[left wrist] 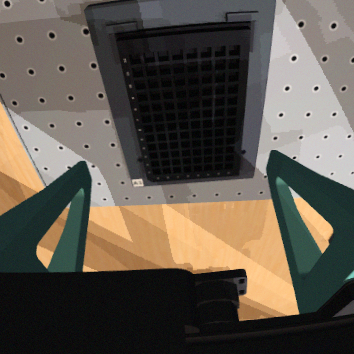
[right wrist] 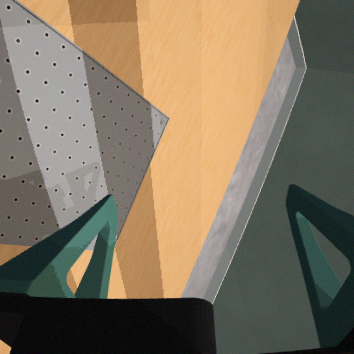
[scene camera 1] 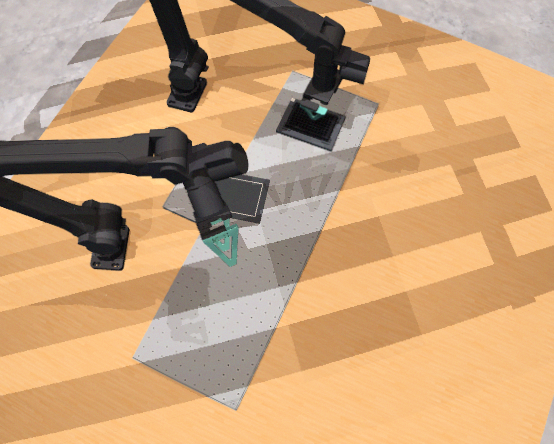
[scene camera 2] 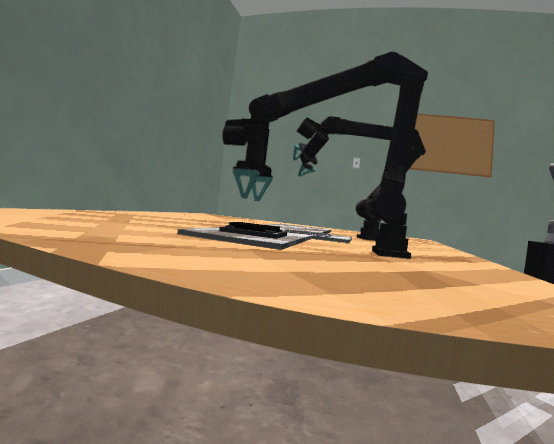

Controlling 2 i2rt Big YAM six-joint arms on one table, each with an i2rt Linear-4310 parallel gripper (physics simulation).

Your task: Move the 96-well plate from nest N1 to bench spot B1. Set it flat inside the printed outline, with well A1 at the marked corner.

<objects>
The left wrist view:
left gripper
well plate: on a dark rectangular block
dark rectangular block
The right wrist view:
right gripper
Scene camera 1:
left gripper
right gripper
well plate
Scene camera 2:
left gripper
</objects>
